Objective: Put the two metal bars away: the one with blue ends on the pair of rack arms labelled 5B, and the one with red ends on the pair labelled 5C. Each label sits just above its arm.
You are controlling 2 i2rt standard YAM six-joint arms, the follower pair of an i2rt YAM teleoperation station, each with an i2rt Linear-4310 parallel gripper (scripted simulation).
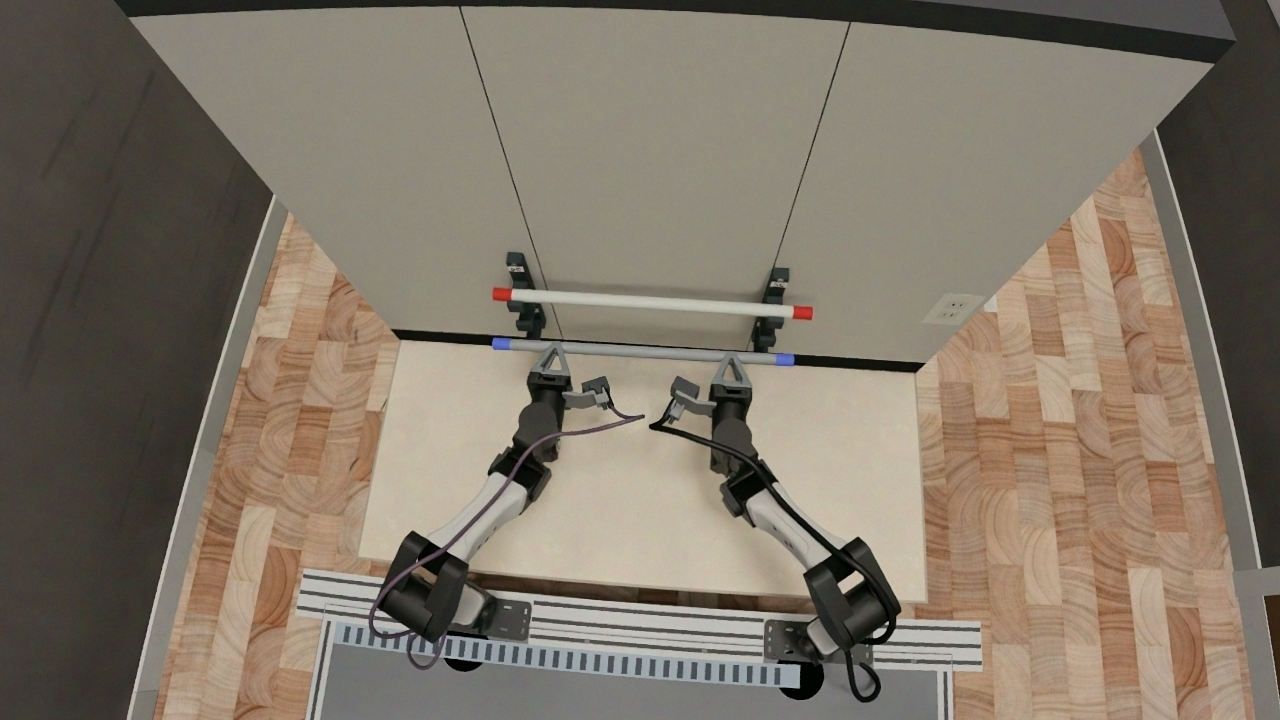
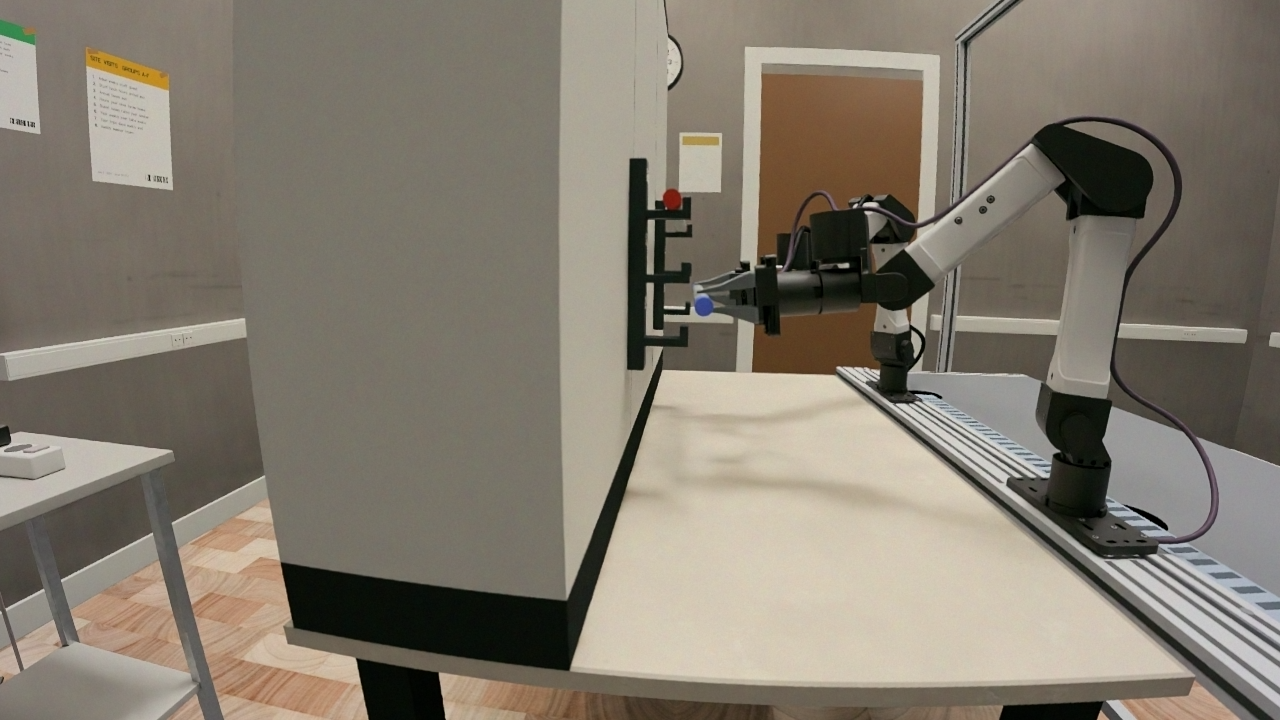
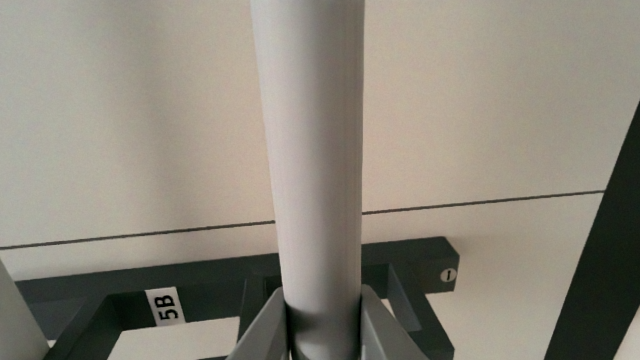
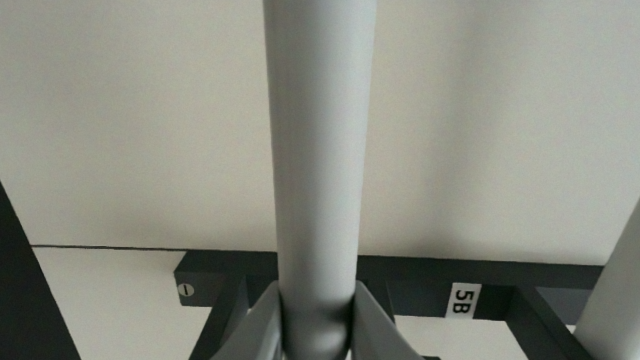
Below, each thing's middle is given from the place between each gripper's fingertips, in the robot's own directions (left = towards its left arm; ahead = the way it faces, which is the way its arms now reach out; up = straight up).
The red-ended bar (image 1: 499, 294) lies 40 mm ahead of my right hand (image 1: 730, 353), 140 mm to the left of it and 120 mm above it. The rest, counted from my right hand: blue-ended bar (image 1: 568, 347) (150 mm to the left).
Now: the blue-ended bar 150 mm to the right of my left hand. The rest, counted from my left hand: red-ended bar: 40 mm ahead, 160 mm to the right, 120 mm above.
